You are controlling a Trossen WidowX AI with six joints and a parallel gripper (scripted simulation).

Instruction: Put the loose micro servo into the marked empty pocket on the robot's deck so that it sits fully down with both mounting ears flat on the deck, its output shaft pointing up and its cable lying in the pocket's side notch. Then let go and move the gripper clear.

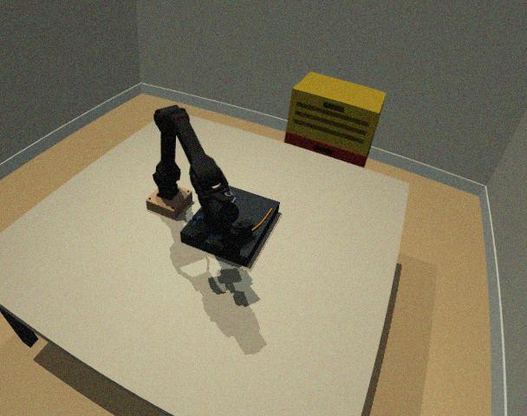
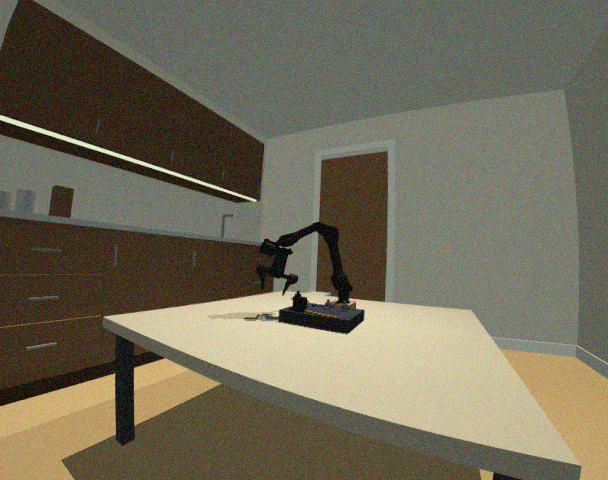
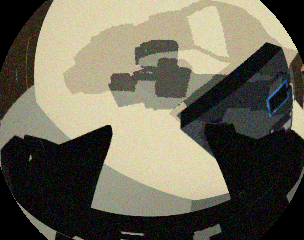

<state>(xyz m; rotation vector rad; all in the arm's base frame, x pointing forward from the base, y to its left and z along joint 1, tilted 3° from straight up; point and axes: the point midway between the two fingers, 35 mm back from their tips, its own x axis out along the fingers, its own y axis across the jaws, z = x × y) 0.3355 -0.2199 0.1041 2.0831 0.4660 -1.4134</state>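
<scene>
Now: the dark robot deck 4 cm behind my gripper tip, 21 cm to the left of it and 8 cm below it.
</scene>
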